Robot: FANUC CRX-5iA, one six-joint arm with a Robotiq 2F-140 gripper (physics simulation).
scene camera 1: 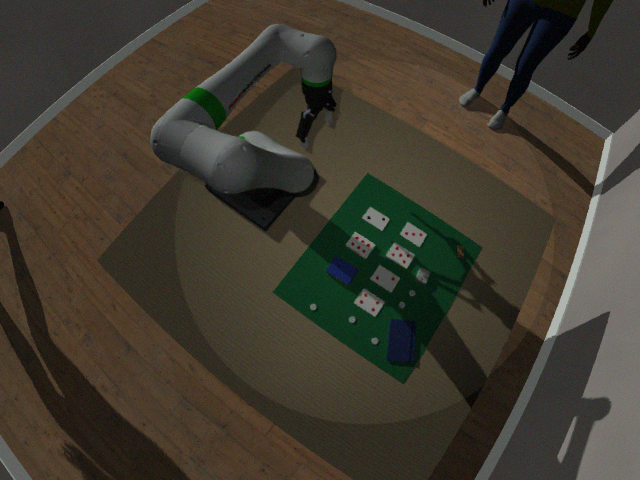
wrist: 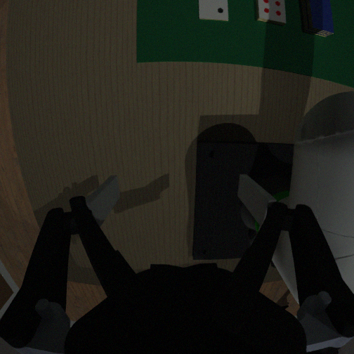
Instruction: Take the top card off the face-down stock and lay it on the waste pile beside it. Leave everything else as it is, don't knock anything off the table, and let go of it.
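Frame: origin at the arm's base, x down, y right, z back, level; millimetres.
Seen in the pictures: gripper, fingertip midpoint: [scene camera 1: 316, 134].
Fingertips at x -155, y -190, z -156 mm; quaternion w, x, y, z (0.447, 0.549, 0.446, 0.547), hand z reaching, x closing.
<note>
Pixels of each thing's top centre, then the offset from my fingertips to it. Level surfaces: height alone.
- face-down stock at its top centre: [scene camera 1: 341, 269] dx +154, dy +383, dz -267 mm
- green mat at its surface level: dx +181 mm
- face-up pile with red pips, top centre: [scene camera 1: 360, 244] dx +169, dy +264, dz -291 mm
- larger blue box at its top centre: [scene camera 1: 402, 340] dx +169, dy +524, dz -549 mm
- small grey-white object at its top centre: [scene camera 1: 424, 274] dx +154, dy +283, dz -541 mm
- small orange-brown object at its top centre: [scene camera 1: 460, 251] dx +174, dy +131, dz -651 mm
The face-down stock [scene camera 1: 342, 270] [wrist: 321, 15] is a small blue-backed stack on the green mat [scene camera 1: 310, 279] [wrist: 165, 40]. Beside it lies a face-up pile with red pips [scene camera 1: 360, 244] [wrist: 271, 12], which looks like the waste pile; its side edge shows some thickness in the wrist view. A gap of green mat separates the two. My gripper [scene camera 1: 317, 130] [wrist: 178, 185] is open and empty, high up beside the robot's base and well away from both piles. The stock is partly cut off at the top of the wrist view.
Other face-up cards [scene camera 1: 375, 218] [scene camera 1: 413, 234] [scene camera 1: 400, 255] [scene camera 1: 385, 278] [scene camera 1: 369, 302] lie on the mat. A larger blue box [scene camera 1: 401, 341], several small white discs, a small grey-white object [scene camera 1: 422, 275] and a small orange-brown object [scene camera 1: 460, 251] are there too. A person stands at the upper right.
</note>
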